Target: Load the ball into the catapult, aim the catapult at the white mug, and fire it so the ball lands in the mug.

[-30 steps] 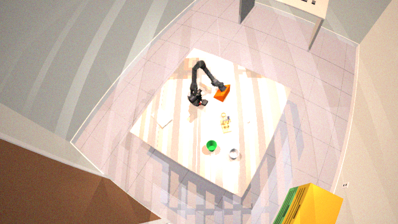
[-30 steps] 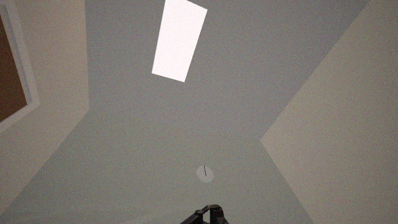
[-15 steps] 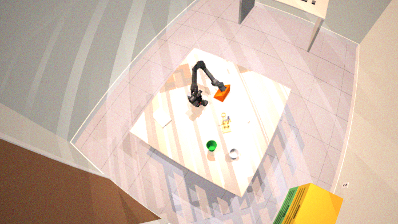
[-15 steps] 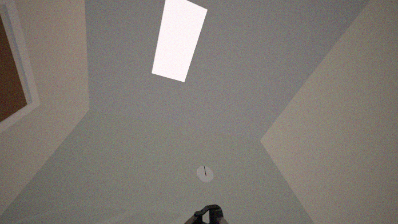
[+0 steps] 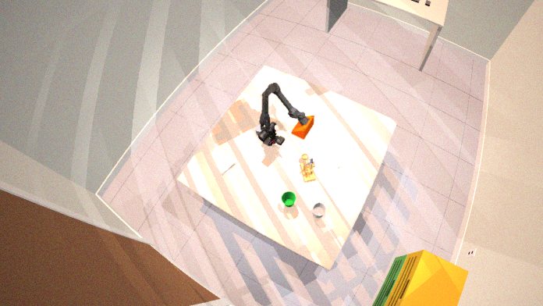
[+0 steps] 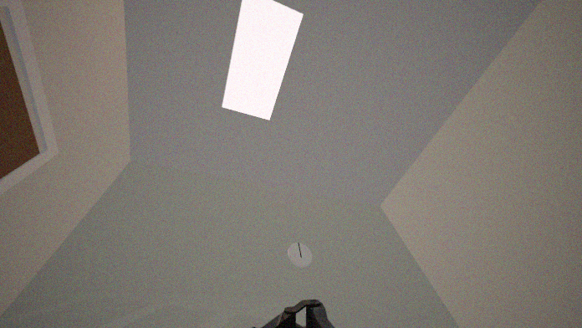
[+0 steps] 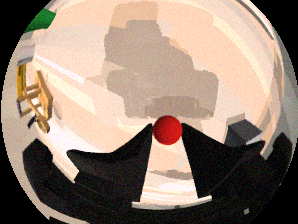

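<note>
Right now the wooden catapult is 6 cm ahead of my gripper tip, 31 cm to the left of it and 3 cm above it. The rest, counted from my gripper tip: flat white sheet: 30 cm ahead, 30 cm to the right, 2 cm below; red ball: 1 cm above; grey cube: 5 cm behind, 14 cm to the right.
</note>
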